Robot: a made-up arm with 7 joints. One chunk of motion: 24 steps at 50 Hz.
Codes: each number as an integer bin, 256 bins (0 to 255) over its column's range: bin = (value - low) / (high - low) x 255, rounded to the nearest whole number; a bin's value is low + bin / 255 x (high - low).
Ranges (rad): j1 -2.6..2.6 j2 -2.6..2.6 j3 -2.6..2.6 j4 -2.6..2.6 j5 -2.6..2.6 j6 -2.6..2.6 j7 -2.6..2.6
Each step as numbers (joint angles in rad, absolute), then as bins.
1 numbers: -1.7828 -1.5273 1.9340 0.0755 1.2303 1.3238 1.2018
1 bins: 40 53 222 131 188 192 186
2 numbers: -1.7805 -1.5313 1.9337 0.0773 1.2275 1.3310 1.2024
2 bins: 40 52 222 131 188 193 186
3 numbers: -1.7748 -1.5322 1.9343 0.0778 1.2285 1.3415 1.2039
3 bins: 40 52 222 131 188 193 187
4 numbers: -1.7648 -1.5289 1.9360 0.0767 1.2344 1.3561 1.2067
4 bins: 41 53 222 131 188 194 187
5 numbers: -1.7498 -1.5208 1.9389 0.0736 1.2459 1.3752 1.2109
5 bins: 42 53 223 131 189 195 187
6 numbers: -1.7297 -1.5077 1.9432 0.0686 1.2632 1.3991 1.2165
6 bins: 43 54 223 131 189 196 187
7 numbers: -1.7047 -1.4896 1.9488 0.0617 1.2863 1.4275 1.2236
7 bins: 44 54 223 131 191 198 188
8 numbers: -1.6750 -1.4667 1.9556 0.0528 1.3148 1.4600 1.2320
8 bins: 45 56 223 130 192 199 188
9 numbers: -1.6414 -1.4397 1.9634 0.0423 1.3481 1.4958 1.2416
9 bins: 47 57 224 130 194 201 188
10 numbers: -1.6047 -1.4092 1.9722 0.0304 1.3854 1.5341 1.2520
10 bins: 49 58 224 129 195 203 189
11 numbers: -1.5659 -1.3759 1.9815 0.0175 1.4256 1.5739 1.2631
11 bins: 51 60 225 128 197 205 189
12 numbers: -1.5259 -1.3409 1.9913 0.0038 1.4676 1.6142 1.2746
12 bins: 53 62 225 128 199 207 190
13 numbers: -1.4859 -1.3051 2.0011 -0.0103 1.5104 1.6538 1.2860
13 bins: 55 63 226 127 202 209 191
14 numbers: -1.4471 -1.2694 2.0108 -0.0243 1.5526 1.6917 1.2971
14 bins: 57 65 226 126 204 210 191
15 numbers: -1.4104 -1.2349 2.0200 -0.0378 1.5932 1.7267 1.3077
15 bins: 58 67 227 126 206 212 192
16 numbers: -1.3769 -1.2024 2.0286 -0.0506 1.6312 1.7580 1.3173
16 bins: 60 69 227 125 207 214 192
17 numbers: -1.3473 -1.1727 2.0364 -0.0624 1.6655 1.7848 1.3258
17 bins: 61 70 227 124 209 215 193
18 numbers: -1.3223 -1.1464 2.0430 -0.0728 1.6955 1.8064 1.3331
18 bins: 63 71 228 124 211 216 193
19 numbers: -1.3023 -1.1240 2.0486 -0.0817 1.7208 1.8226 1.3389
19 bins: 64 72 228 123 212 217 193
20 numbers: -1.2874 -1.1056 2.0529 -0.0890 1.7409 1.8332 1.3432
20 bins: 64 73 228 123 213 217 193
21 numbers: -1.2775 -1.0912 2.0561 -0.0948 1.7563 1.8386 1.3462
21 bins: 65 74 228 123 214 218 194
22 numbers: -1.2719 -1.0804 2.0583 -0.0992 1.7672 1.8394 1.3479
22 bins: 65 75 228 123 214 218 194
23 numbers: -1.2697 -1.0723 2.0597 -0.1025 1.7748 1.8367 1.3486
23 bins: 65 75 229 122 215 218 194
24 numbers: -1.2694 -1.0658 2.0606 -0.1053 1.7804 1.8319 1.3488
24 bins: 65 75 229 122 215 217 194
